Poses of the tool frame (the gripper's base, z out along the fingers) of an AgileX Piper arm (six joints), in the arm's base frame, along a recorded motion.
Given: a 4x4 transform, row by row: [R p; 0 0 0 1], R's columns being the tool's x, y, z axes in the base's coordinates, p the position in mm. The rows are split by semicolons.
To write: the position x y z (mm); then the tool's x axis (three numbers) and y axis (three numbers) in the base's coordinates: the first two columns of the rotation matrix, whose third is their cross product. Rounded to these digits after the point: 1 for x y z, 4 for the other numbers. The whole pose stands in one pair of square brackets.
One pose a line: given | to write
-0.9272 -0.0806 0.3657 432.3; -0.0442 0.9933 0.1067 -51.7; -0.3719 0.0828 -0.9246 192.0; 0 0 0 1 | [432.3 -51.7 192.0 -0.9272 -0.0442 -0.3719 -0.0806 0.9933 0.0828]
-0.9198 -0.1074 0.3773 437.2; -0.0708 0.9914 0.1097 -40.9; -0.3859 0.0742 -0.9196 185.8; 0 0 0 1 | [437.2 -40.9 185.8 -0.9198 -0.0708 -0.3859 -0.1074 0.9914 0.0742]
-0.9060 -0.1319 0.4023 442.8; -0.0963 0.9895 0.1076 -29.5; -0.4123 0.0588 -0.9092 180.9; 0 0 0 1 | [442.8 -29.5 180.9 -0.9060 -0.0963 -0.4123 -0.1319 0.9895 0.0588]
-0.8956 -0.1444 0.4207 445.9; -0.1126 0.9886 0.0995 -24.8; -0.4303 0.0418 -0.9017 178.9; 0 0 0 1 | [445.9 -24.8 178.9 -0.8956 -0.1126 -0.4303 -0.1444 0.9886 0.0418]
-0.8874 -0.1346 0.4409 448.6; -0.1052 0.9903 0.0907 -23.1; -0.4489 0.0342 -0.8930 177.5; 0 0 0 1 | [448.6 -23.1 177.5 -0.8874 -0.1052 -0.4489 -0.1346 0.9903 0.0342]
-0.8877 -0.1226 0.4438 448.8; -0.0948 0.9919 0.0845 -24.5; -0.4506 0.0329 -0.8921 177.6; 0 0 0 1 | [448.8 -24.5 177.6 -0.8877 -0.0948 -0.4506 -0.1226 0.9919 0.0329]
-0.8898 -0.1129 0.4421 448.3; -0.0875 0.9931 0.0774 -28.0; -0.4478 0.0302 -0.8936 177.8; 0 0 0 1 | [448.3 -28.0 177.8 -0.8898 -0.0875 -0.4478 -0.1129 0.9931 0.0302]
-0.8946 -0.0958 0.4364 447.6; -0.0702 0.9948 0.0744 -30.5; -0.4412 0.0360 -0.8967 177.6; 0 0 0 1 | [447.6 -30.5 177.6 -0.8946 -0.0702 -0.4412 -0.0958 0.9948 0.0360]
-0.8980 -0.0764 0.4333 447.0; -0.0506 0.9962 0.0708 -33.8; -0.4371 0.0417 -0.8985 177.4; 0 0 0 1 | [447.0 -33.8 177.4 -0.8980 -0.0506 -0.4371 -0.0764 0.9962 0.0417]
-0.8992 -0.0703 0.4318 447.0; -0.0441 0.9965 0.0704 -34.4; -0.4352 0.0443 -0.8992 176.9; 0 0 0 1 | [447.0 -34.4 176.9 -0.8992 -0.0441 -0.4352 -0.0703 0.9965 0.0443]
